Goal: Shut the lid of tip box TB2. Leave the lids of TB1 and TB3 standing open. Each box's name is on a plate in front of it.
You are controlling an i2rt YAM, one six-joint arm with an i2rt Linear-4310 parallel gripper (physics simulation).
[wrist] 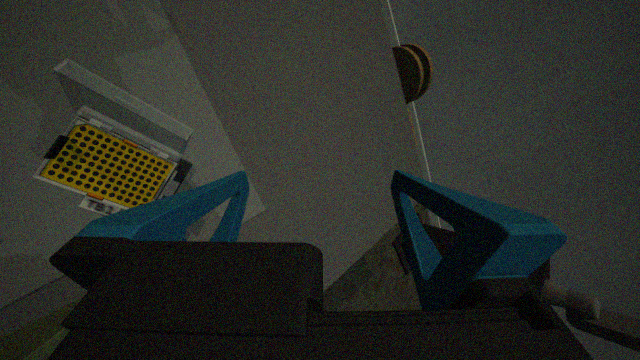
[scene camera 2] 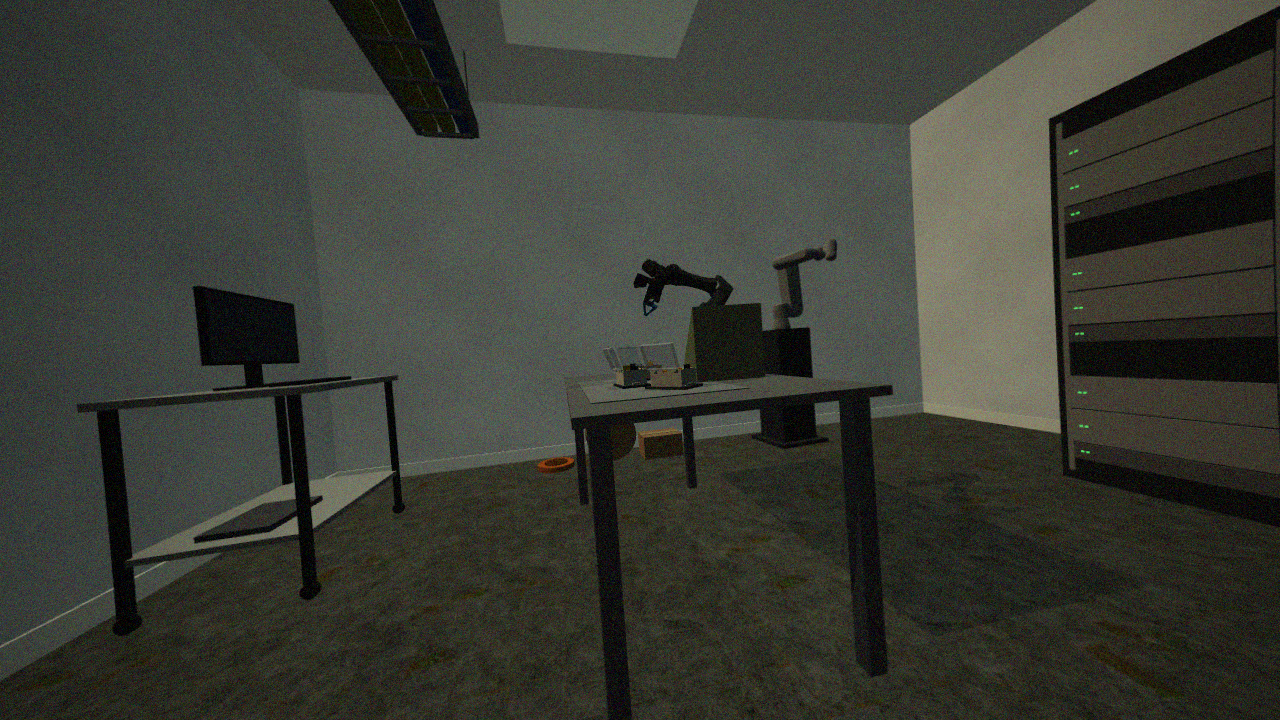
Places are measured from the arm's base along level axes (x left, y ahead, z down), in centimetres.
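Pixels of known places: gripper, between the fingertips: [wrist: 319, 178] [scene camera 2: 646, 310]; arm's base, origin of its link: [scene camera 2: 715, 334].
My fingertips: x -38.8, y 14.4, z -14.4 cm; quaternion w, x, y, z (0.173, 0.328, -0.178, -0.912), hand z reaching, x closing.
Ahead of a thing's pixels: the offset from my fingertips to its top centre. "spot": to the spot under its first point. Level surfaces: height alone.
In the wrist view a tip box @(dx +14.0, dy +8.7, dz +23.9 cm) [wrist: 107, 165] with a yellow perforated rack lies at the left, its clear lid @(spot: dx +7.6, dy +12.4, dz +16.7 cm) [wrist: 125, 107] standing open. Its name plate cannot be read. In the scene view a nearer box @(dx +55.7, dy +10.7, dz +24.7 cm) [scene camera 2: 671, 377] and a box to its left [scene camera 2: 630, 377] stand on the table, with raised clear lids above and behind them; which is TB1, TB2 or TB3 I cannot tell. My gripper [wrist: 319, 178] [scene camera 2: 649, 309] is open and empty, high above the table and apart from the boxes. In the wrist view the box is left of its blue fingers.
The boxes stand on a pale mat @(dz +31.3 cm) [scene camera 2: 595, 394] on the grey table @(dz +31.6 cm) [scene camera 2: 787, 388]. A green block [scene camera 2: 726, 342] stands behind the table, under the arm's base. A second arm [scene camera 2: 789, 286] stands to its right. A side table [scene camera 2: 179, 397] with a monitor [scene camera 2: 246, 329] is at the left.
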